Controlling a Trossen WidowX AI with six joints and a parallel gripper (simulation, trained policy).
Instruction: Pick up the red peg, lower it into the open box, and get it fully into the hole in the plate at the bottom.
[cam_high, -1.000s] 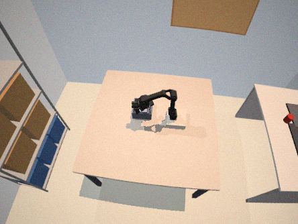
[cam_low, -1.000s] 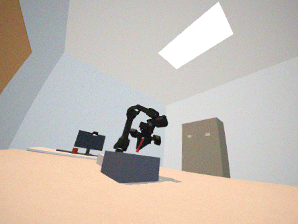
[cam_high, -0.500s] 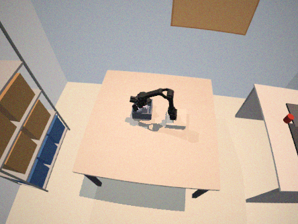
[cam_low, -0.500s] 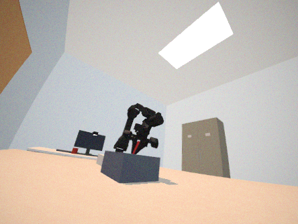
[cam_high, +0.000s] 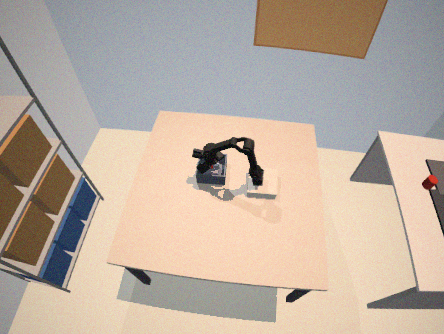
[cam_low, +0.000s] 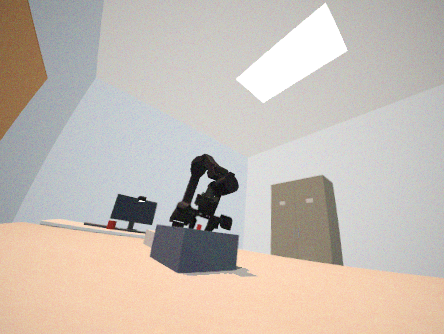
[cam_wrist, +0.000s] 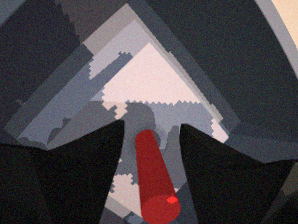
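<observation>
Now: the red peg 1 cm to the left of my gripper tip and 1 cm behind it. Also, from my gripper tip: dark blue box: 4 cm below, 1 cm to the left, 1 cm behind; then pale plate: 2 cm below, 1 cm to the left, 1 cm behind.
</observation>
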